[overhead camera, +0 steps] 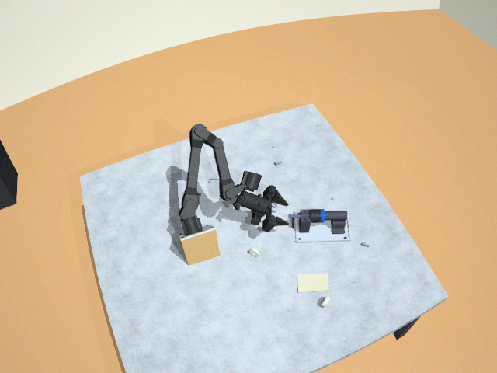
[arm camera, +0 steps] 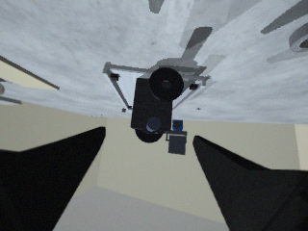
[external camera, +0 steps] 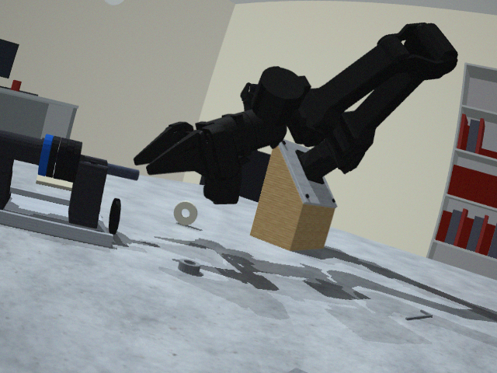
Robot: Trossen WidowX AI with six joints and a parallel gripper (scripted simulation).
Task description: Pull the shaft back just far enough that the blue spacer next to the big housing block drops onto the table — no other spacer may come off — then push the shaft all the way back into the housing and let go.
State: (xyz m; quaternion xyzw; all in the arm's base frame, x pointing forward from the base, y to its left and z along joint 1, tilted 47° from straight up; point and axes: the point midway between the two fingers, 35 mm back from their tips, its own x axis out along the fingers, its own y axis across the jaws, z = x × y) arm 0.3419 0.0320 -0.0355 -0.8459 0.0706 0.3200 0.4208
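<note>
My gripper tip is now 7 cm above the black disc, 3 cm short of it and 1 cm to the right of it. From my gripper tip the other things lie so: grey ring 13 cm to the left, 9 cm below; then blue spacer 13 cm ahead, 5 cm to the right, 1 cm below; then dark shaft 9 cm ahead, 3 cm to the right, 1 cm below.
</note>
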